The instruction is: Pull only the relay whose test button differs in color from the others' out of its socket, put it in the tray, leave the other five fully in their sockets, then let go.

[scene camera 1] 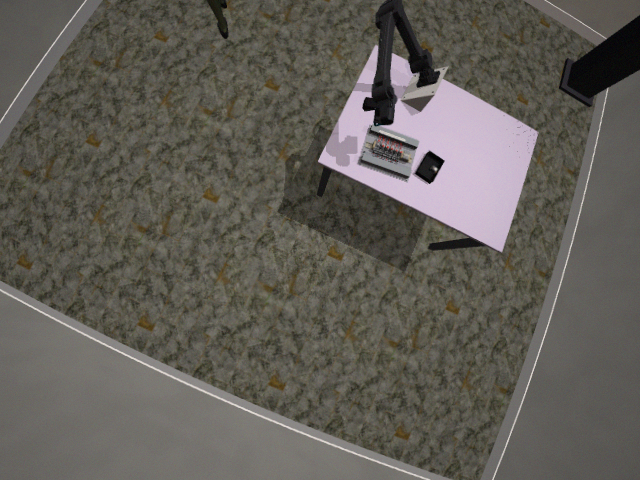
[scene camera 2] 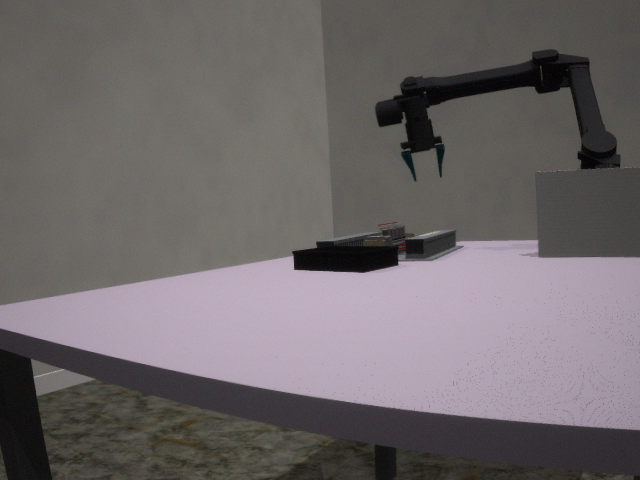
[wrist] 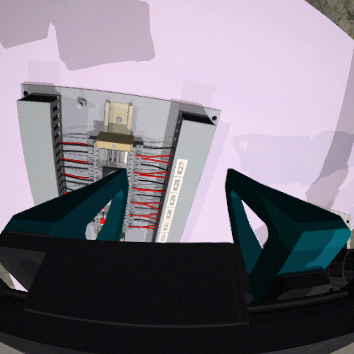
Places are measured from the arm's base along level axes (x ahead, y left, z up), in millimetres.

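Where they show: gripper, between the fingertips: [scene camera 1: 376, 120] [scene camera 2: 428, 179] [wrist: 176, 176]; arm's base, origin of its link: [scene camera 1: 428, 80] [scene camera 2: 605, 202] [wrist: 331, 265].
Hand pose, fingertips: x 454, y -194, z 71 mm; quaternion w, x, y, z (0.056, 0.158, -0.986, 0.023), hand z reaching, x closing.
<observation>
Things, the pixels of their centre, and the offset from my fingertips. "spot": a spot on its surface instead. Level surfaces: height alone.
- grey panel, middle of its body: [wrist: 113, 193] [scene camera 1: 388, 152] 36 mm ahead, 158 mm left, 165 mm down
- red button, middle of its body: [wrist: 102, 220] 44 mm ahead, 157 mm left, 102 mm down
- silvery ribbed part, a spot on its surface: [wrist: 116, 157] spot: 41 mm ahead, 75 mm left, 138 mm down
- black tray, middle of its body: [scene camera 2: 345, 258] [scene camera 1: 429, 167] 10 mm ahead, 419 mm left, 153 mm down
- pink table, height of its surface: 170 mm down
My gripper [scene camera 1: 379, 124] [scene camera 2: 428, 178] [wrist: 176, 176] is open with nothing between its teal fingers, high above the panel. The relay row [scene camera 1: 388, 149] [scene camera 2: 393, 230] runs along the middle of the grey panel [wrist: 160, 106]. In the wrist view, the left finger covers much of the row; a red button [wrist: 102, 220] shows beside that finger, and a silvery ribbed part [wrist: 116, 157] is at the row's far end. I cannot make out a button of another colour. The black tray [scene camera 1: 421, 161] [scene camera 2: 330, 259] stands beside the panel; a small bright spot inside it is unclear.
Wire ducts [wrist: 37, 140] [wrist: 192, 145] flank the row, and red and black wires run to the sockets. Labels [wrist: 172, 197] lie along one duct. The arm's angled grey base block [scene camera 1: 423, 93] [scene camera 2: 586, 214] stands on the pink table [scene camera 1: 475, 155] [scene camera 2: 258, 320].
</observation>
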